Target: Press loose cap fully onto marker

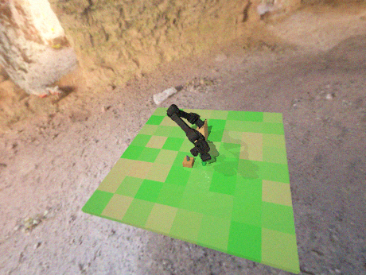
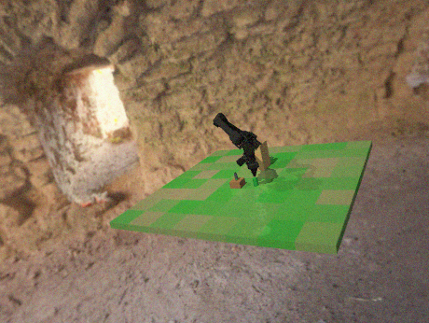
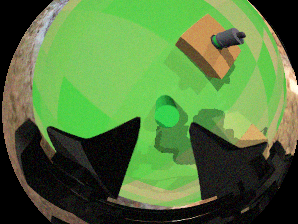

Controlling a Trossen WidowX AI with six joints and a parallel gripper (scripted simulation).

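Now: gripper tip 4 cm above the green cap. Also, from my gripper tip: holder block (12 cm to the right, 5 cm below).
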